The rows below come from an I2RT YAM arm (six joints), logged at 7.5 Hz.
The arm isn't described. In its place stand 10 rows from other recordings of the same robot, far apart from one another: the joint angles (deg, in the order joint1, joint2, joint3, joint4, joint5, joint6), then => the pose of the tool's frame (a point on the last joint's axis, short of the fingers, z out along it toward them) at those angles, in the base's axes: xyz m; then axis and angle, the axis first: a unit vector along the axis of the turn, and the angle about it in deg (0 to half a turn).
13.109 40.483 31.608 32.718 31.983 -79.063 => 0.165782, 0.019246, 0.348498, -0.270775, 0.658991, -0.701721, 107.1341
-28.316 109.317 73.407 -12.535 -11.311 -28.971 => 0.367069, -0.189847, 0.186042, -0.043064, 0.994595, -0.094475, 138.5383
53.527 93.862 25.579 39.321 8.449 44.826 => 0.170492, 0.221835, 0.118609, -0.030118, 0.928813, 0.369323, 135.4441
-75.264 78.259 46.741 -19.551 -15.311 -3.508 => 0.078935, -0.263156, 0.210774, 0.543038, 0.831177, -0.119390, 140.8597
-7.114 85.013 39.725 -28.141 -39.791 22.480 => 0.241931, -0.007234, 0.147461, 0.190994, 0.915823, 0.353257, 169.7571
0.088 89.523 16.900 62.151 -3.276 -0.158 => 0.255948, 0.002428, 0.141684, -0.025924, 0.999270, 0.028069, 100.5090
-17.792 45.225 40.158 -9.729 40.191 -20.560 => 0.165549, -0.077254, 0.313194, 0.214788, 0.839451, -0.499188, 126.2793
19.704 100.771 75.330 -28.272 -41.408 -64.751 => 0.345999, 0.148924, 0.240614, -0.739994, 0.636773, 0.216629, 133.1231
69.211 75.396 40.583 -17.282 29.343 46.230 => 0.106236, 0.230679, 0.195490, -0.109431, 0.982877, 0.148247, 136.5292
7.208 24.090 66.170 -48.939 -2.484 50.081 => 0.028979, 0.005220, 0.416896, 0.317595, 0.856966, 0.405884, 109.8819
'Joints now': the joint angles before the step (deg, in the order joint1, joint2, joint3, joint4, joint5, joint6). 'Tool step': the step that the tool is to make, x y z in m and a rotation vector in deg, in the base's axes. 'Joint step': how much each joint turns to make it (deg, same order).
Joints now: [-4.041 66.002 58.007 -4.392 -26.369 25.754]
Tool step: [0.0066 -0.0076 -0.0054 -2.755 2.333 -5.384]
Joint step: [-0.886 1.591 0.961 -2.263 5.069 -1.932]
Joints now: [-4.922 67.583 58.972 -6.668 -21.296 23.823]
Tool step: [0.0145 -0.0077 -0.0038 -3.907 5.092 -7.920]
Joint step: [-0.259 3.856 3.839 -5.262 8.623 -1.851]
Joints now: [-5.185 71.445 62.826 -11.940 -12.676 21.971]
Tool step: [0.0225 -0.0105 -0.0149 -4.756 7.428 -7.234]
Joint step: [-0.614 6.231 4.051 -5.109 8.267 -2.273]
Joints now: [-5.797 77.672 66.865 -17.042 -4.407 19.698]
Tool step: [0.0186 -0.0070 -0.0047 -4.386 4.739 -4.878]
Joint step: [-0.182 5.108 4.761 -3.960 6.490 -1.850]
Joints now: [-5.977 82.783 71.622 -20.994 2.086 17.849]
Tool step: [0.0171 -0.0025 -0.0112 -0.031 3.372 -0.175]
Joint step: [-0.087 4.489 2.741 -1.592 0.287 -0.270]
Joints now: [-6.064 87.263 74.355 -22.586 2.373 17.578]
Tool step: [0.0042 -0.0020 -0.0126 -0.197 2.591 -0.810]
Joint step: [-0.171 1.599 -0.434 -0.522 0.796 0.004]
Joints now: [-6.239 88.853 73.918 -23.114 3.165 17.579]
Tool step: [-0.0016 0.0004 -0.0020 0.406 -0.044 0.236]
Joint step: [-0.008 -0.344 -0.785 0.432 -0.444 0.171]
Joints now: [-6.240 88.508 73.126 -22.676 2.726 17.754]
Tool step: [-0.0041 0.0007 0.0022 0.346 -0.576 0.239]
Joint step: [-0.004 -1.047 -0.688 0.168 -0.441 0.173]
